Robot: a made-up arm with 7 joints. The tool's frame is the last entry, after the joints. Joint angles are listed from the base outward. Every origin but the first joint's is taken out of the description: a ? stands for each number. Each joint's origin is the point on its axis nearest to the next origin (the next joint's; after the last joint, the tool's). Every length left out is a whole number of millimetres.
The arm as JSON. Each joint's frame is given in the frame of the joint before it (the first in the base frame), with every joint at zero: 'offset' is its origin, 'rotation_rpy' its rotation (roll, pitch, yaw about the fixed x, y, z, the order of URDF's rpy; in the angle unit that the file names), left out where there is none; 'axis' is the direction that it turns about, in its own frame. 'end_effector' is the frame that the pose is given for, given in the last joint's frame.
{
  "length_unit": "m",
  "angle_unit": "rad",
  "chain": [
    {
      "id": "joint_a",
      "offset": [
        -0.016,
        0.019,
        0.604
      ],
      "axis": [
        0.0,
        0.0,
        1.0
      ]
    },
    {
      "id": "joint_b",
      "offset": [
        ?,
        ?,
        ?
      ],
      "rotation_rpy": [
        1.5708,
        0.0,
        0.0
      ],
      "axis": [
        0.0,
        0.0,
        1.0
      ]
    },
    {
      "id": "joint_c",
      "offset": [
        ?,
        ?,
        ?
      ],
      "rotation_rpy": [
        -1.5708,
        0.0,
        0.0
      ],
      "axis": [
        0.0,
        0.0,
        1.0
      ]
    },
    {
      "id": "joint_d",
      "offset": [
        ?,
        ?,
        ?
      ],
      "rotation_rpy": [
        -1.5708,
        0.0,
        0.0
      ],
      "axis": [
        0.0,
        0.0,
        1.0
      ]
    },
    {
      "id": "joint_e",
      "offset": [
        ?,
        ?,
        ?
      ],
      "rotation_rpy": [
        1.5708,
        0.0,
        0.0
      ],
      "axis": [
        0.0,
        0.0,
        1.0
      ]
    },
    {
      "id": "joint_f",
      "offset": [
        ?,
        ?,
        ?
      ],
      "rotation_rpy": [
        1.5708,
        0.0,
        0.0
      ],
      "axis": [
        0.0,
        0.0,
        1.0
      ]
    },
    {
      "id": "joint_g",
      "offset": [
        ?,
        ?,
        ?
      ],
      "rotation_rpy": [
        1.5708,
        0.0,
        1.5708
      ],
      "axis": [
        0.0,
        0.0,
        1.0
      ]
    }
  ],
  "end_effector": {
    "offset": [
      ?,
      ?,
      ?
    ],
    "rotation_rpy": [
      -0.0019,
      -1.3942,
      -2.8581
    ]
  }
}
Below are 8 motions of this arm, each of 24 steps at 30 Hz.
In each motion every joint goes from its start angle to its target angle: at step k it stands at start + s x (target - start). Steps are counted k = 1, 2, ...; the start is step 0. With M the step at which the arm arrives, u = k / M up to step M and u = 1 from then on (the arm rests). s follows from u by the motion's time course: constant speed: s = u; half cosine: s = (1 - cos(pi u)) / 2; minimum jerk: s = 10 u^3 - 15 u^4 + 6 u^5.
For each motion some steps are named. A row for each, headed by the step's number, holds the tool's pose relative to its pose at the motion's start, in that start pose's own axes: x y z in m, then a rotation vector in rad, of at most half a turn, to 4 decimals.
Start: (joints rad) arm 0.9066 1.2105 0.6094 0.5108 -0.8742 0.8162 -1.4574
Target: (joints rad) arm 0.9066 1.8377 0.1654 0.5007 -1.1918 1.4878 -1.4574
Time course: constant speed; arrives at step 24
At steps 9, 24:
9: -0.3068 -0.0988 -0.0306 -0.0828 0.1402 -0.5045
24: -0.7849 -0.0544 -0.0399 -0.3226 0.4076 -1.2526

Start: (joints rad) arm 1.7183 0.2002 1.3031 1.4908 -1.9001 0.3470 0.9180
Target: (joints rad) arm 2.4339 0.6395 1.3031 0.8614 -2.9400 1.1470 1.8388
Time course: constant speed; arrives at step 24
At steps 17, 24:
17: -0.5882 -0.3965 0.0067 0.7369 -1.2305 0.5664
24: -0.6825 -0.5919 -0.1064 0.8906 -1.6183 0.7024

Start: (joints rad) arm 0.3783 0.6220 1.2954 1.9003 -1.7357 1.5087 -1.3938
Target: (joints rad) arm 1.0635 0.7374 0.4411 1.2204 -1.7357 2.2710 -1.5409
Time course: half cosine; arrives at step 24
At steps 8, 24:
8: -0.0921 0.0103 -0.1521 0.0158 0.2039 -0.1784
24: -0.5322 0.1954 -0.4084 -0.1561 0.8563 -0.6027

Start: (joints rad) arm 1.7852 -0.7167 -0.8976 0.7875 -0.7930 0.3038 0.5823
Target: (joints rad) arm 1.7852 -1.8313 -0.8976 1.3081 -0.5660 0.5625 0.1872
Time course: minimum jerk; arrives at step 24
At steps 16, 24:
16: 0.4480 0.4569 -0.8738 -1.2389 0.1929 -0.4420
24: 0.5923 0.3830 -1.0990 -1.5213 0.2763 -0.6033

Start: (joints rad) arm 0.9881 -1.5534 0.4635 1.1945 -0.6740 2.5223 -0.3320
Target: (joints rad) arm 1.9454 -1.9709 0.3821 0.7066 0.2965 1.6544 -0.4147
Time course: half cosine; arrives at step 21
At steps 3, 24:
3: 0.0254 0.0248 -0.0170 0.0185 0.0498 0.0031
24: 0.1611 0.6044 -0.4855 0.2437 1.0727 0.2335

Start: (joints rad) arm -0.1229 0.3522 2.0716 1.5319 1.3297 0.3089 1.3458
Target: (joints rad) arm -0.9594 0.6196 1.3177 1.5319 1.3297 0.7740 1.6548
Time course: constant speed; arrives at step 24
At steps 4, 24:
4: -0.1627 0.0585 0.0459 0.1005 -0.0437 0.3367
24: -0.8180 -0.2869 0.0939 0.4341 -0.3059 2.0024

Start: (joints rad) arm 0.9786 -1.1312 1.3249 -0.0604 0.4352 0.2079 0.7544
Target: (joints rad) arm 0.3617 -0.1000 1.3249 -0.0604 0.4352 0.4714 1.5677
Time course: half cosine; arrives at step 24
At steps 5, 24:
5: -0.0263 0.0811 -0.1235 -0.0444 -0.0278 0.0479
24: 0.1224 0.0711 -1.2778 -0.4352 -0.1298 0.2910

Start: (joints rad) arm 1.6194 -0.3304 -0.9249 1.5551 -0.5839 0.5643 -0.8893
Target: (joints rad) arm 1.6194 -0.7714 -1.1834 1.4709 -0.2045 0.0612 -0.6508
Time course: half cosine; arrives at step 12
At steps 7, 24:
7: 0.1514 0.0578 0.0585 0.1921 0.4256 0.2424
24: 0.2209 0.1016 0.0700 0.3233 0.6677 0.3365

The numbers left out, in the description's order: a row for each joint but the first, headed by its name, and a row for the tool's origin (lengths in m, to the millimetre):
joint_b: 0.025 -0.067 0.0
joint_c: 0.021 0.511 0.0
joint_d: -0.002 0.086 0.0
joint_e: -0.043 -0.481 0.0
joint_f: -0.03 -0.167 0.0
joint_g: 0.067 0.192 0.0
tool: -0.007 -0.005 0.0

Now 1 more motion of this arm.
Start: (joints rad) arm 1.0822 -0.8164 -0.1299 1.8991 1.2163 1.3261 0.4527
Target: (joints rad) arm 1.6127 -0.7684 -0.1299 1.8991 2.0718 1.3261 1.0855
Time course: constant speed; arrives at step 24
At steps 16, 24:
16: 0.0889 -0.1660 -0.2079 0.6474 0.1985 0.0726
24: 0.1167 -0.2769 -0.3061 0.9874 0.2740 0.0454

